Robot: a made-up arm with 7 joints.
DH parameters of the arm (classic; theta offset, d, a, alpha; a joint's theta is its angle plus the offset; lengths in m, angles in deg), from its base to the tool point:
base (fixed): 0 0.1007 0.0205 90
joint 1: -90 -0.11 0.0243 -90
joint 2: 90 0.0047 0.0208 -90
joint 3: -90 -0.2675 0.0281 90
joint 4: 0 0.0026 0.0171 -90
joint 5: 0 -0.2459 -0.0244 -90
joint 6: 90 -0.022 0.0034 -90
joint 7: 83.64 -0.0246 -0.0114 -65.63
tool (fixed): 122 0.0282 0 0
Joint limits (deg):
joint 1: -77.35..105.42
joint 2: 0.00..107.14
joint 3: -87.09..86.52
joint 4: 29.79..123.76
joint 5: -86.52..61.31
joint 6: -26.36..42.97
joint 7: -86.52..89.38
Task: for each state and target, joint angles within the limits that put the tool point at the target. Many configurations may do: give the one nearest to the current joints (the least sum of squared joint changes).
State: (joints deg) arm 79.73 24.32 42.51 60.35 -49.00 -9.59 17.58
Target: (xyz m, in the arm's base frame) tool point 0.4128 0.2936 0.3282
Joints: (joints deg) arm 98.44 7.57 32.50 47.15 -47.96 -7.69 19.00
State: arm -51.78 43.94 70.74 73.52 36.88 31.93 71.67
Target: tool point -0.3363 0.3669 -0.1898
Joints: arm -61.95 5.99 68.25 44.21 36.52 33.89 75.59
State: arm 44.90 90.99 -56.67 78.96 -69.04 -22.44 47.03
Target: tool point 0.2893 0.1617 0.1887
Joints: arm 72.50 58.79 -49.80 115.63 -71.56 -20.96 51.99
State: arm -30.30 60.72 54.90 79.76 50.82 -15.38 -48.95
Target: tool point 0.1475 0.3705 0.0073
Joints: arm -39.39 47.75 58.63 105.92 54.89 -14.47 -48.26
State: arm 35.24 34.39 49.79 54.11 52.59 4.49 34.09
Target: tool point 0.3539 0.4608 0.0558
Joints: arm 51.99 32.11 41.96 49.55 52.77 5.90 36.97
